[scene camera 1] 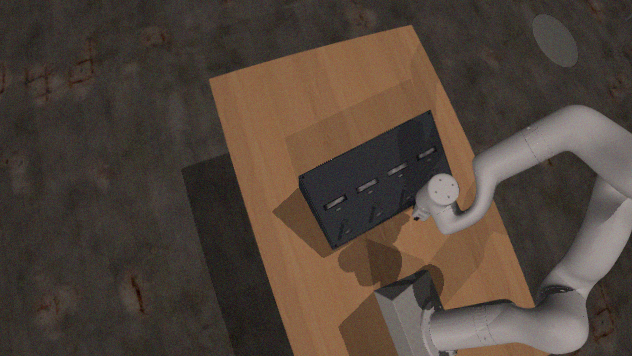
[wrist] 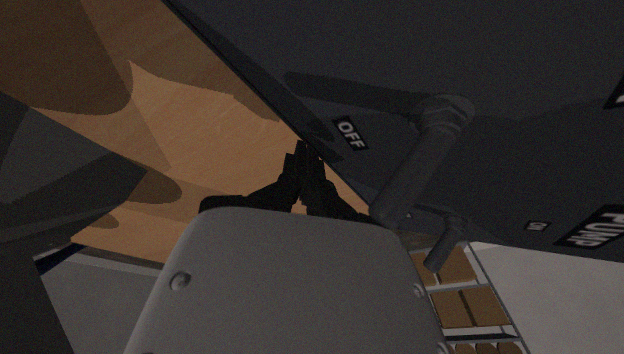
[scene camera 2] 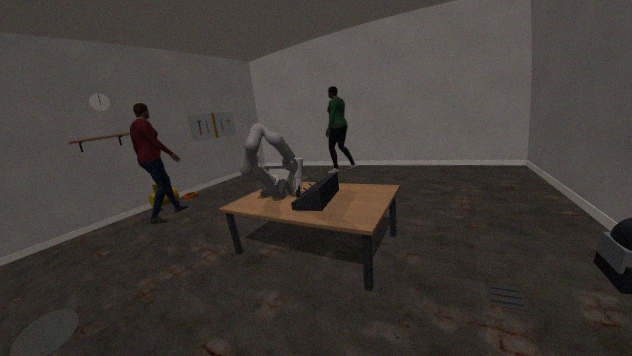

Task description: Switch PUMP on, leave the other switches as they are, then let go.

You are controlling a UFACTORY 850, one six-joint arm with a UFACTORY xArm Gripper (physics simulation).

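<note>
The dark sloped switch panel (scene camera 1: pixel 350 167) (scene camera 2: pixel 325 194) (wrist: pixel 515 45) has a row of levers. In the wrist view the PUMP label (wrist: pixel 590 232) is at the lower right, with a small ON label (wrist: pixel 537 226) between it and the farther lever (wrist: pixel 445 245). A nearer lever (wrist: pixel 417 165) sticks out beside an OFF label (wrist: pixel 350 134). My gripper (scene camera 1: pixel 417 217) (wrist: pixel 302 155) is shut and empty, by the panel's lower edge and left of the nearer lever in the wrist view. The arm hides the lever under the rightmost label window in scene camera 1.
The panel stands on the wooden table (scene camera 1: pixel 260 105) (scene camera 2: pixel 360 214). The grey robot base (scene camera 1: pixel 400 315) is on the same table. A person in red (scene camera 2: pixel 145 142) and a person in green (scene camera 2: pixel 337 112) are in the room. A rack (wrist: pixel 480 338) with boxes shows beyond the table.
</note>
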